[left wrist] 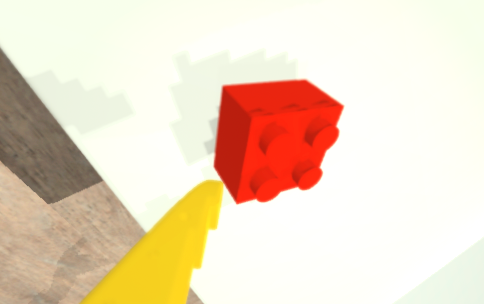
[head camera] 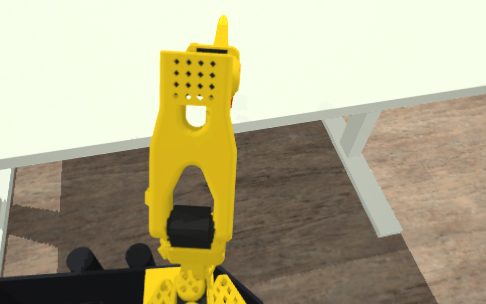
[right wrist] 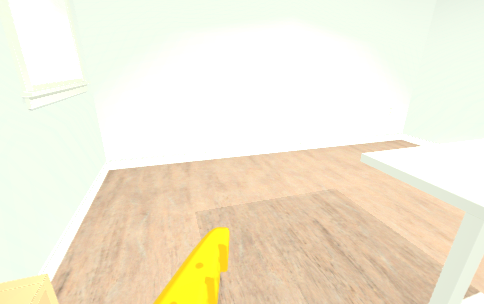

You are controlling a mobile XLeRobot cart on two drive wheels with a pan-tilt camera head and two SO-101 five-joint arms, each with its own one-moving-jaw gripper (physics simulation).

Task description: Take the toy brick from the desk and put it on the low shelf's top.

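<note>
The red toy brick stands on the white desk near its edge, studs facing the left wrist camera; a sliver of the brick shows beside the arm in the head view. My left gripper is fully open and empty. Its one visible jaw has its tip just off the brick's lower left corner in the left wrist view; whether they touch is unclear. My right gripper is open and empty, over the floor, away from the brick. I cannot identify the low shelf in these views.
The desk's front edge runs under my left arm, and a grey desk leg stands at the right. In the right wrist view a white table corner juts in at the right, a pale yellow object shows bottom left, and walls stand behind.
</note>
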